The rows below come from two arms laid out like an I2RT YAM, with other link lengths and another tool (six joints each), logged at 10 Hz.
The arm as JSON. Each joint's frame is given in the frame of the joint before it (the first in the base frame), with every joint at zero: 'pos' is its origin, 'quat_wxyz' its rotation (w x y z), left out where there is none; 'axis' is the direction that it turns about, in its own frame. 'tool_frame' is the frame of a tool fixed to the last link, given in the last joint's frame.
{
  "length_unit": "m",
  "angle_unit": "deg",
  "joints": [
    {
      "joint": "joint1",
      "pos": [
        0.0,
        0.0,
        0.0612
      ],
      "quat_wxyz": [
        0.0,
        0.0,
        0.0,
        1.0
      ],
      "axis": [
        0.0,
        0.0,
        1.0
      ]
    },
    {
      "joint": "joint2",
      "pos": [
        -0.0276,
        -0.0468,
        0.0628
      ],
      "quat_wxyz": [
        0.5,
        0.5,
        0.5,
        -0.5
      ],
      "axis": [
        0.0,
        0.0,
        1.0
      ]
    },
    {
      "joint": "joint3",
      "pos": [
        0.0,
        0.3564,
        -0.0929
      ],
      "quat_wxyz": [
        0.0,
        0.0,
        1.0,
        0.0
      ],
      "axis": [
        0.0,
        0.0,
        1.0
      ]
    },
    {
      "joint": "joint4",
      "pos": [
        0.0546,
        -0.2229,
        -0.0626
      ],
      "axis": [
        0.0,
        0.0,
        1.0
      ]
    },
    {
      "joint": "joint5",
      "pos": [
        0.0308,
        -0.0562,
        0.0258
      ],
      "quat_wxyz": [
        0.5,
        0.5,
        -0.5,
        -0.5
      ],
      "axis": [
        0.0,
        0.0,
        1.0
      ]
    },
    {
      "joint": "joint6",
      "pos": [
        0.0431,
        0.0,
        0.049
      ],
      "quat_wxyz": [
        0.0,
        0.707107,
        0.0,
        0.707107
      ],
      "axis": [
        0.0,
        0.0,
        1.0
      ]
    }
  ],
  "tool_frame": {
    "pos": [
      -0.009,
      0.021,
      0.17
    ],
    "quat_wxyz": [
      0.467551,
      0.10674,
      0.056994,
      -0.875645
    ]
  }
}
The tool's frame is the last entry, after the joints.
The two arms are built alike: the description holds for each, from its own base.
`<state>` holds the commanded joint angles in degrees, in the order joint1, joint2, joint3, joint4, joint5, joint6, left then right.
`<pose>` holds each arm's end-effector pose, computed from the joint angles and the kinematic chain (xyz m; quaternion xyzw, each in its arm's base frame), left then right.
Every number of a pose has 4 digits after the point. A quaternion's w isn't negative.
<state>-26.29 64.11 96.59 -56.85 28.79 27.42 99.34 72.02 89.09 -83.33 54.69 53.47</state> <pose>0.1875 -0.2033 0.5068 0.2867 -0.7466 0.5999 0.0220 0.1466 0.2190 0.4141 -0.8038 0.2061 -0.4903 0.2665</pose>
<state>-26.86 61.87 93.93 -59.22 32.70 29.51 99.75 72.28 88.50 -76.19 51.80 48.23</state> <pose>0.1593 -0.2071 0.4919 0.2630 -0.7614 0.5899 0.0560 0.1329 0.2439 0.4122 -0.8131 0.1857 -0.4655 0.2959</pose>
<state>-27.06 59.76 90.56 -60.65 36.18 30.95 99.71 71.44 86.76 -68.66 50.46 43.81</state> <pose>0.1363 -0.2092 0.4757 0.2476 -0.7702 0.5811 0.0879 0.1258 0.2606 0.4157 -0.8097 0.1776 -0.4512 0.3305</pose>
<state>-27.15 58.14 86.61 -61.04 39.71 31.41 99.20 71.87 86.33 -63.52 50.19 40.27</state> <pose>0.1182 -0.2127 0.4583 0.2396 -0.7734 0.5736 0.1243 0.1240 0.2753 0.4213 -0.8030 0.1716 -0.4509 0.3497</pose>
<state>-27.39 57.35 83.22 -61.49 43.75 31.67 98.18 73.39 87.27 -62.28 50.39 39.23</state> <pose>0.1015 -0.2183 0.4432 0.2314 -0.7737 0.5654 0.1676 0.1275 0.2845 0.4237 -0.7998 0.1742 -0.4572 0.3477</pose>
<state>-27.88 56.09 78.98 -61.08 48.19 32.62 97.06 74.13 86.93 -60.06 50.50 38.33</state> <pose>0.0815 -0.2237 0.4288 0.2129 -0.7730 0.5598 0.2093 0.1320 0.2911 0.4237 -0.7955 0.1803 -0.4616 0.3487</pose>
